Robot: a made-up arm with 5 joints.
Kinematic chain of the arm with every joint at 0, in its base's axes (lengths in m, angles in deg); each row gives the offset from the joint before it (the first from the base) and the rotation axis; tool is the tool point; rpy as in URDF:
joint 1: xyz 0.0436 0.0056 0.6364 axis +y
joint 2: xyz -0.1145 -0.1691 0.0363 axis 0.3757 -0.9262 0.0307
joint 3: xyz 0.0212 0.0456 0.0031 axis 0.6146 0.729 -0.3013
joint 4: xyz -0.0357 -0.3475 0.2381 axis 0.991 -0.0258 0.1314
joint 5: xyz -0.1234 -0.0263 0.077 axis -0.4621 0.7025 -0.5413
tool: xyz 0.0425 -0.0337 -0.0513 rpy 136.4 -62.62 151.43
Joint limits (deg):
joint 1: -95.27..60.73
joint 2: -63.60..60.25
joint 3: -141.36..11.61
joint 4: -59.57..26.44
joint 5: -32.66..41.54
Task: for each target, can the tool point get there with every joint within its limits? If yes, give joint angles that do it. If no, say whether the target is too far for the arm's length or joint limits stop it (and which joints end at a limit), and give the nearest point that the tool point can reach.
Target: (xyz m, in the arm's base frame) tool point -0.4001 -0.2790 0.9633
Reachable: yes | joints 10.36 6.95 -97.84 -32.76 -17.48
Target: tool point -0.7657 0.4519 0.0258
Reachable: no: too far | nearest point -0.4078 -0.1291 0.3776 | short by 0.768 m
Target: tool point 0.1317 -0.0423 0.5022
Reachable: no: joint limits stop it (at a limit: joint 2, joint 3, joint 4, joint 5) | nearest point 0.2948 -0.2202 0.2538 | short by 0.346 m
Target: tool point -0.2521 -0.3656 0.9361
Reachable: yes | joints -43.64 -37.61 -13.90 -21.69 -16.97
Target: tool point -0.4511 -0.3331 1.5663
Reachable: no: too far | nearest point -0.2343 -0.3145 1.1587 | short by 0.462 m
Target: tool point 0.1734 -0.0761 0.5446
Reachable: no: joint limits stop it (at a limit: joint 1, joint 2, joint 4, joint 5) | nearest point 0.4182 -0.2288 0.7008 | short by 0.328 m
